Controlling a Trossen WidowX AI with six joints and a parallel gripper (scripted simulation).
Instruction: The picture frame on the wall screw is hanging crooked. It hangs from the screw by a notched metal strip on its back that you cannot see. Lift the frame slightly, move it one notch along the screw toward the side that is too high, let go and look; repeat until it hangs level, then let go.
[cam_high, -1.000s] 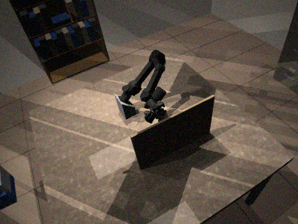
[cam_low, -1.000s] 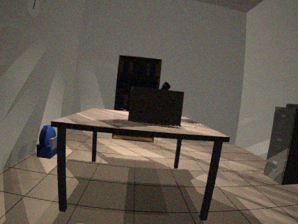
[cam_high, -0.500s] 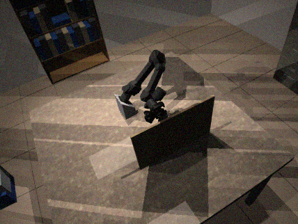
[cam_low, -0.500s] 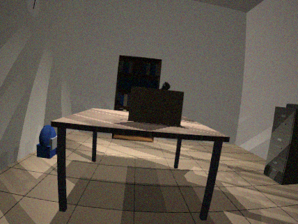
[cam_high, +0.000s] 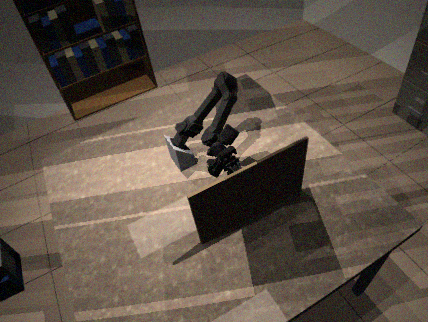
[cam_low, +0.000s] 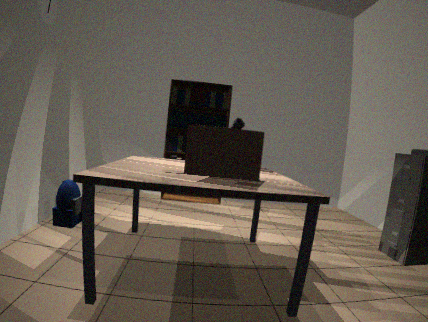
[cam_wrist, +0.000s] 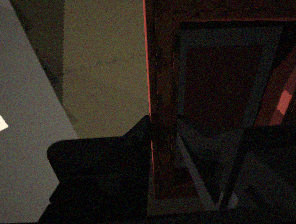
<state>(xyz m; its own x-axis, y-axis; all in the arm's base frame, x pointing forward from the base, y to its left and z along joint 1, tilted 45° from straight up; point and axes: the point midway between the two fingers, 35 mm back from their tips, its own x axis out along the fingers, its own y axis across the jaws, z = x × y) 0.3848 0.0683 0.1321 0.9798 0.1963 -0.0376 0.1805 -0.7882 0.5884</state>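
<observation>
Now: the picture frame 5 cm below my gripper tip and 1 cm to the left of it. From my gripper tip the other things lie so: wall panel 6 cm below, 3 cm to the left, 1 cm ahead.
</observation>
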